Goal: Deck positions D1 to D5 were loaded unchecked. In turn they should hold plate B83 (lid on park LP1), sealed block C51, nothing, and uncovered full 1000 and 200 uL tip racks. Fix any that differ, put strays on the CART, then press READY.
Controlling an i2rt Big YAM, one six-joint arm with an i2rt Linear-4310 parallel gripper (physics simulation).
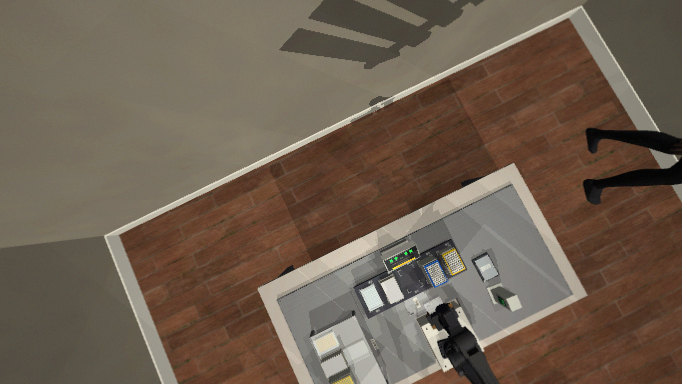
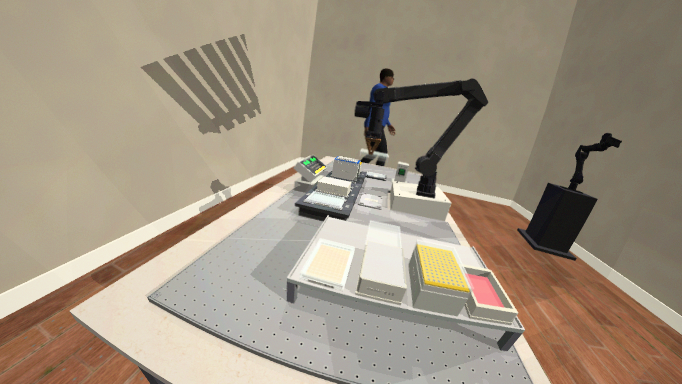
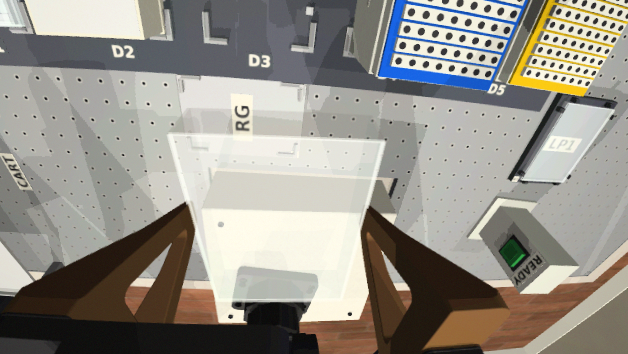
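Pixels of known places: gripper, fingertip midpoint: [image 2: 370, 153] [image 3: 279, 212]; arm's base, origin of the base link: [image 1: 449, 346] [image 2: 425, 193].
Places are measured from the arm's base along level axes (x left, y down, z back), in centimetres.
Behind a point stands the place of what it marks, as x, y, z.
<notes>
My gripper [image 3: 279, 212] {4.7, -13.5, -28.6} [image 2: 372, 151] {4.7, -13.5, -28.6} is shut on a clear rack lid [image 3: 280, 142] {5.6, -14.3, -33.0} [image 2: 381, 156] {7.9, -13.6, -22.9}, held level high above the area between the RG spot [image 3: 200, 102] {13.9, 7.1, -24.2} and the robot base. On the deck, a clear-topped plate [image 1: 371, 296] {33.5, 1.6, -36.5} [image 2: 325, 200] {35.5, 1.6, -34.9} sits on D1 and a pale block [image 1: 391, 289] {21.7, -1.4, -38.3} [image 2: 334, 186] {25.4, -0.7, -36.1} [image 3: 85, 17] {20.5, -1.4, -32.8} on D2. D3 [image 3: 260, 25] {8.3, 2.8, -34.6} is empty. An uncovered blue-rimmed tip rack [image 1: 435, 273] {-2.5, -7.0, -42.2} [image 3: 450, 42] {-3.3, -7.0, -38.3} stands on D4, an uncovered yellow-rimmed one [image 1: 453, 261] {-15.0, -3.6, -44.2} [image 3: 565, 50] {-14.9, -3.7, -40.8} on D5. A clear lid [image 3: 585, 125] {-36.5, 6.1, -35.2} lies on LP1. The READY button [image 3: 513, 251] {-34.3, -0.3, -15.5} is green.
The raised cart [image 2: 345, 227] {48.5, 1.9, -22.2} holds a plate with tan wells [image 2: 329, 262] {66.6, 0.2, -19.2}, a pale block [image 2: 382, 272] {67.1, -2.3, -8.6}, a yellow-topped rack [image 2: 442, 267] {64.0, -5.2, 1.7} and a bin with a pink floor [image 2: 485, 290] {59.2, 0.5, 13.5}. A tilted screen [image 1: 401, 259] {12.0, -4.0, -53.2} [image 2: 311, 166] {15.6, -3.8, -52.5} stands behind the deck. A person [image 2: 380, 107] stands beyond the table.
</notes>
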